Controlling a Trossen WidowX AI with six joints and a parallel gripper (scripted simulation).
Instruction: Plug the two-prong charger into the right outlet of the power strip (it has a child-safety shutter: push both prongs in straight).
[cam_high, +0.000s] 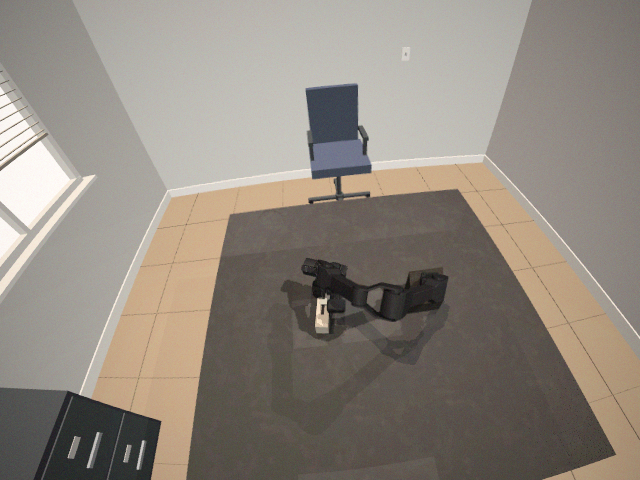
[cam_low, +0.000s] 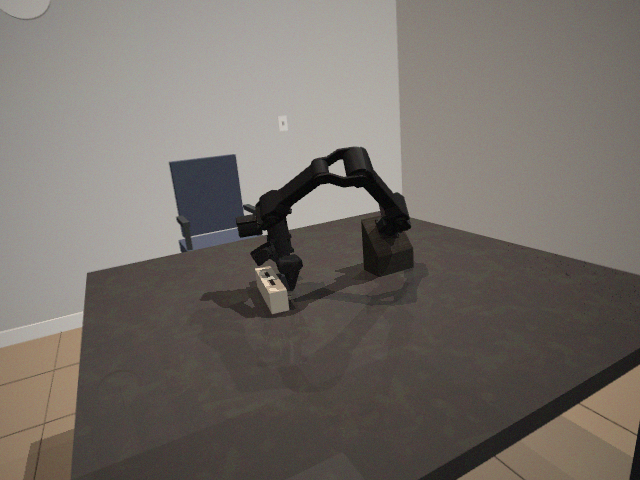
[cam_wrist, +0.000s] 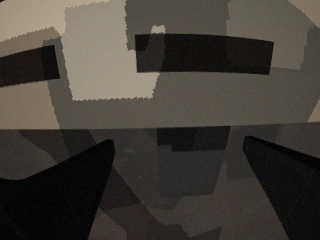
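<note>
The two-prong charger is 2 cm ahead of my gripper tip and 1 cm above it.
</note>
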